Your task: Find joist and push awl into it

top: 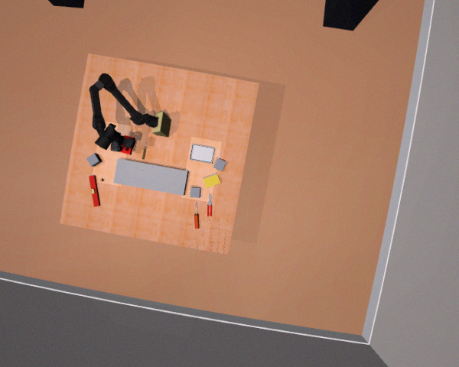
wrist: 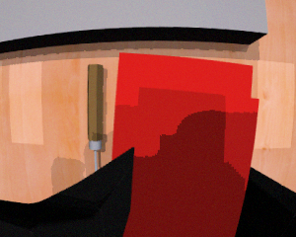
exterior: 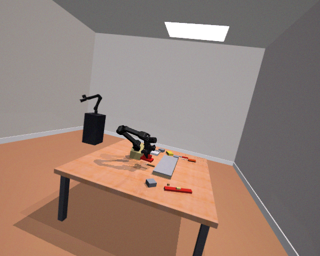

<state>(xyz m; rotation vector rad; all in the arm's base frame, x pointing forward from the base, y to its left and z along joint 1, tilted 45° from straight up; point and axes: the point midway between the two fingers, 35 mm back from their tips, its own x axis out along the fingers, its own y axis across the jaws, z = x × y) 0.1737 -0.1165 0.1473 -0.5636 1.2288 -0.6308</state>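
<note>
Now: gripper tip 8 cm to the right of the awl and 10 cm above it. Also, from my gripper tip: white tray: 2 cm behind, 51 cm to the left, 10 cm below; then red stud finder: 2 cm behind, 2 cm above; then red level: 35 cm ahead, 26 cm to the right, 10 cm below.
</note>
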